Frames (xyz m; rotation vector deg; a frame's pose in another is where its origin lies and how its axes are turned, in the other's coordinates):
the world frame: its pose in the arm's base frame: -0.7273 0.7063 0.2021 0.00 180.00 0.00
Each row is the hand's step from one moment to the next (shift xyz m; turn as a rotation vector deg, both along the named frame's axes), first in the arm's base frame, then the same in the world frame.
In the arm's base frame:
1: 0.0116 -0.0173 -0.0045 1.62 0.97 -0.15
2: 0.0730 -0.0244 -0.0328 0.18 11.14 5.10
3: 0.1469 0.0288 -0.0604 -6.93 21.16 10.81
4: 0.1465 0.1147 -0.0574 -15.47 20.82 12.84
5: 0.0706 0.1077 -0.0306 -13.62 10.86 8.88
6: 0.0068 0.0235 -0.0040 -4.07 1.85 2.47
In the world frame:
1: -0.0116 -0.0173 0.0045 -1.62 0.97 0.15
2: -0.0730 -0.0244 0.0328 -0.18 11.14 -5.10
3: -0.1469 0.0288 0.0604 6.93 21.16 -10.81
4: -0.1465 0.1147 0.0574 15.47 20.82 -12.84
5: -0.0706 0.1077 0.0306 13.62 10.86 -8.88
6: -0.0068 0.0235 0.0040 4.07 1.85 -2.47

